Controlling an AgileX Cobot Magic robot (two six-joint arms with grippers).
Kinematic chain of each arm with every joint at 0, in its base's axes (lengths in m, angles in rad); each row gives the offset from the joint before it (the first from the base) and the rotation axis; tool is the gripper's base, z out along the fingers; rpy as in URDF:
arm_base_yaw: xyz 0 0 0.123 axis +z
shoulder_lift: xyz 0 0 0 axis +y
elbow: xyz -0.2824 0 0.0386 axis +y
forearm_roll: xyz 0.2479 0 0.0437 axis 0.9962 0 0.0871
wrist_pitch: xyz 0 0 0 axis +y
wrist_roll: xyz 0.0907 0 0.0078 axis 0.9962 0 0.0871
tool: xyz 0 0 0 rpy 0 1.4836 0
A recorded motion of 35 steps. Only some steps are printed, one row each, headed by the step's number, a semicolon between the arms.
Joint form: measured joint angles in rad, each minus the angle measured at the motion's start. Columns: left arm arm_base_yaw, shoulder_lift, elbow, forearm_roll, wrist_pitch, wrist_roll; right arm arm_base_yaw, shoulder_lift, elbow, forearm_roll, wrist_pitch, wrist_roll.
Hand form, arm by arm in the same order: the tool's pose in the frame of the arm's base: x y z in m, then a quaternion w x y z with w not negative. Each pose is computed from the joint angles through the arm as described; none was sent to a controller.
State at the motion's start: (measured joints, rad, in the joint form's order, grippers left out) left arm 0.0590 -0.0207 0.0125 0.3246 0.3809 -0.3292; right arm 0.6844 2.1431 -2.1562 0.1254 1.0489 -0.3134
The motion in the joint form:
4: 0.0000 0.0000 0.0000 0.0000 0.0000 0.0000; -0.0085 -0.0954 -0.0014 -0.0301 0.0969 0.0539
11: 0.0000 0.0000 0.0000 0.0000 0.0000 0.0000; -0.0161 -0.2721 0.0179 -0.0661 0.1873 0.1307
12: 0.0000 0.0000 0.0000 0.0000 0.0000 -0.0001; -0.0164 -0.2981 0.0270 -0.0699 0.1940 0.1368
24: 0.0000 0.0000 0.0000 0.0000 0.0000 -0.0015; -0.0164 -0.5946 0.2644 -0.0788 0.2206 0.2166
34: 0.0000 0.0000 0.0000 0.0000 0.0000 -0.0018; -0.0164 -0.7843 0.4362 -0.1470 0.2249 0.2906
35: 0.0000 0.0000 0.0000 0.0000 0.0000 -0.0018; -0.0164 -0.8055 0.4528 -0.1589 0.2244 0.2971
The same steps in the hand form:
4: 0.0508 0.0139 0.1775 0.60464 -0.06987 0.79138 0.05707; 0.3527 0.2929 0.3531 0.28932 -0.42388 0.85125 0.10949
11: 0.0508 0.0139 0.1775 0.60464 -0.06987 0.79138 0.05707; 0.3152 0.2554 0.4188 0.32059 -0.38861 0.85680 0.10994
12: 0.0508 0.0139 0.1775 0.60464 -0.06991 0.79137 0.05704; 0.3093 0.2501 0.4262 0.32540 -0.38546 0.85638 0.11020
24: 0.0508 0.0139 0.1775 0.60468 -0.07047 0.79132 0.05662; 0.2422 0.1963 0.4631 0.33665 -0.34975 0.86556 0.12308
34: 0.0508 0.0139 0.1775 0.60469 -0.07059 0.79131 0.05653; 0.2025 0.1574 0.4687 0.34874 -0.31454 0.87657 0.10522
35: 0.0508 0.0139 0.1775 0.60469 -0.07059 0.79131 0.05653; 0.1982 0.1526 0.4695 0.35251 -0.31090 0.87680 0.10149

